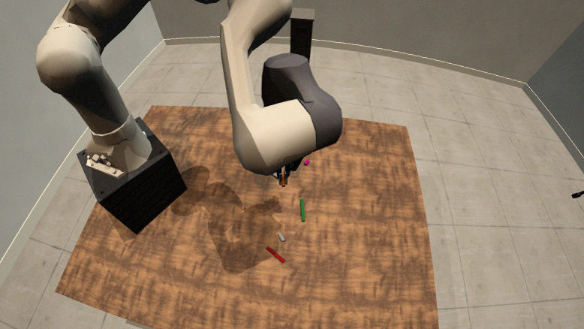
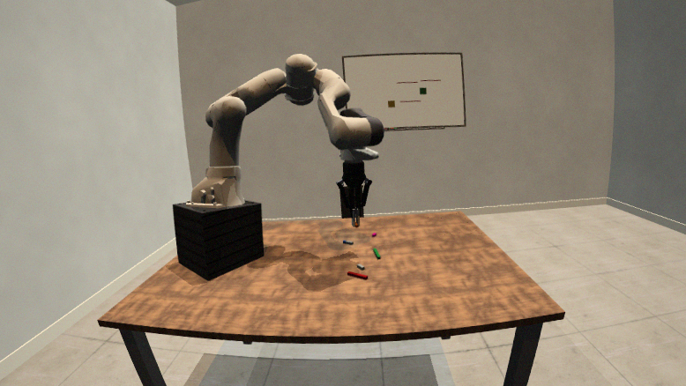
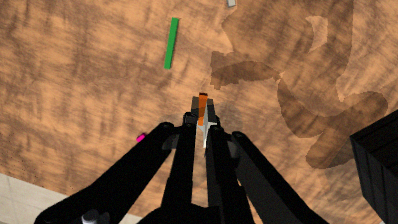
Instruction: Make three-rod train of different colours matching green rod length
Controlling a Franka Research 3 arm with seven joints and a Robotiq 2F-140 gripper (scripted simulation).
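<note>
Right now the blue rod is 50 mm behind my hand, 80 mm to the left of it and 130 mm below it. Also, from my hand: magenta rod: 80 mm ahead, 140 mm to the left, 130 mm below; green rod: 70 mm ahead, 50 mm to the right, 130 mm below; orange rod: 30 mm below.
</note>
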